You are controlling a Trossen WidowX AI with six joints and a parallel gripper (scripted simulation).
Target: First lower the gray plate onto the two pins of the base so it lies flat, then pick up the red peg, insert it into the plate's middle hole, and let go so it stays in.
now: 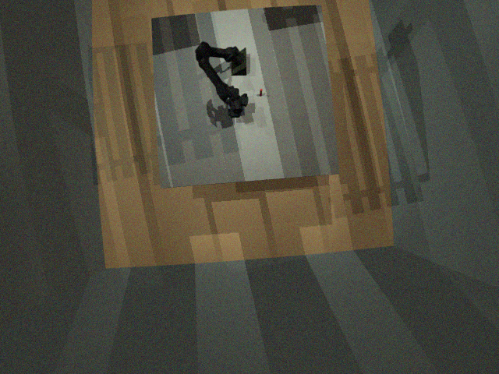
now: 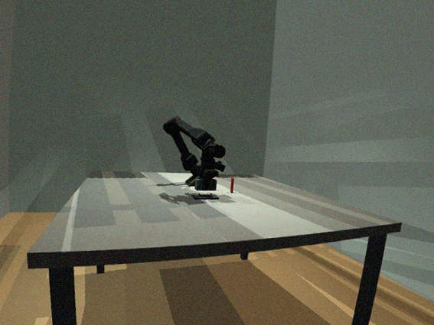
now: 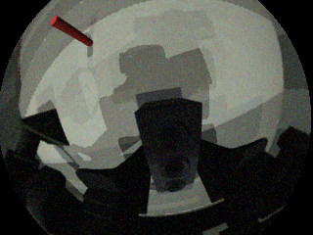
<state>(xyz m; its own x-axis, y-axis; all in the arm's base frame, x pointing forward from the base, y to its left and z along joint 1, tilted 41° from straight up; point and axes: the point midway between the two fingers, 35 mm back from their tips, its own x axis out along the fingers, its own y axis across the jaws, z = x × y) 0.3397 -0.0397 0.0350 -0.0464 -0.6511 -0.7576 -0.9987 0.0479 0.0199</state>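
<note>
Right now my gripper tip is 4 cm above the base. From my gripper tip the other things lie so: red peg 11 cm behind, 18 cm to the left, 1 cm below; plate 3 cm above.
</note>
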